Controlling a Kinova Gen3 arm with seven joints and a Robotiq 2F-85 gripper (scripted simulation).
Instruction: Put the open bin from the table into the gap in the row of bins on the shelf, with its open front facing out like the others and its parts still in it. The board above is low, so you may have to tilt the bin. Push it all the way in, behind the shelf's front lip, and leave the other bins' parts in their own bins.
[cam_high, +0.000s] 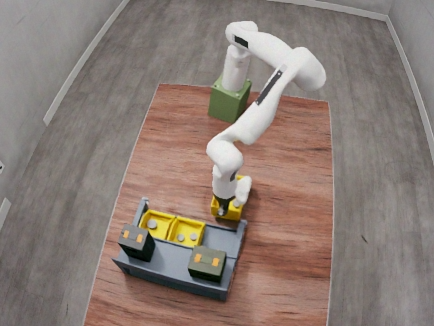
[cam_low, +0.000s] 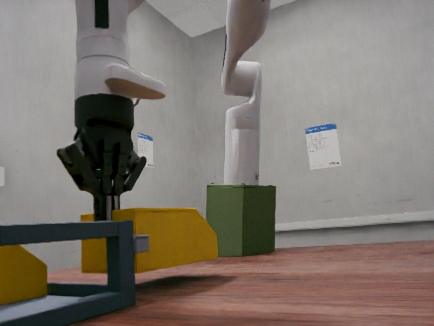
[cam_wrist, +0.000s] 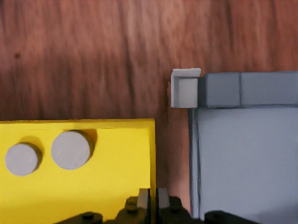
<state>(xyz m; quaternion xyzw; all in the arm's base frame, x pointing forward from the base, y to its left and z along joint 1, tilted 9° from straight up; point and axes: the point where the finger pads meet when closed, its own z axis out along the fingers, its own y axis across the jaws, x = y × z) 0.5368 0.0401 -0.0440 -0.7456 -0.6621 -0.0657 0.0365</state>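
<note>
Right now my hand is 60 mm past the grey disc part, 30 mm to the right of it and 60 mm above it. Round my hand: grey shelf: 140 mm ahead, 130 mm to the right, 30 mm below.
</note>
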